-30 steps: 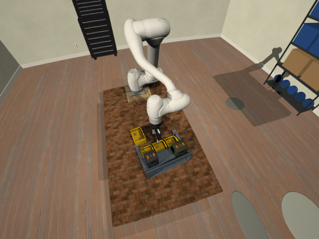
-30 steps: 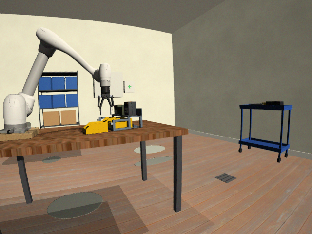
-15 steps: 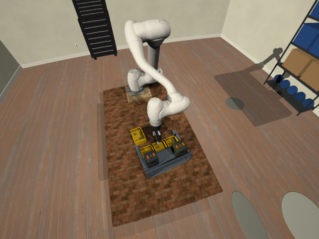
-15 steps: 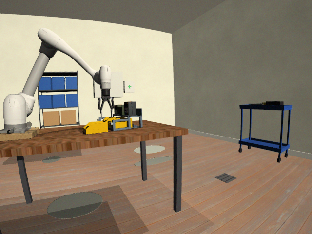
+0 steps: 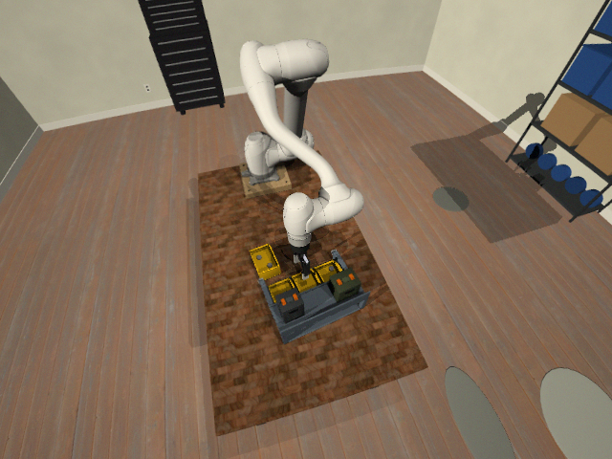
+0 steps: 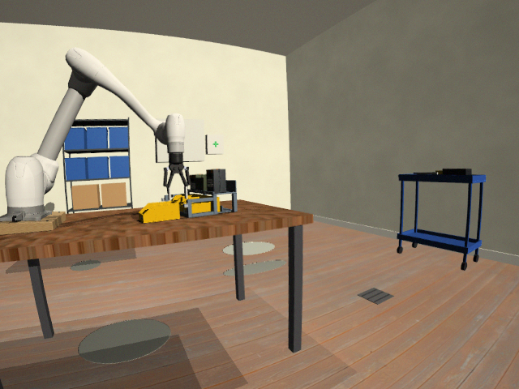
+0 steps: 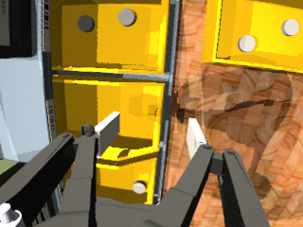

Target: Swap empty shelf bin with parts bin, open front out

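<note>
My gripper is now 20 mm past the shelf lip and 90 mm above it. Also, from my hand: dark box 190 mm ahead, 80 mm to the right, 60 mm above; board 180 mm ahead, 40 mm to the left; green box 150 mm ahead, 150 mm to the left, 50 mm above.
</note>
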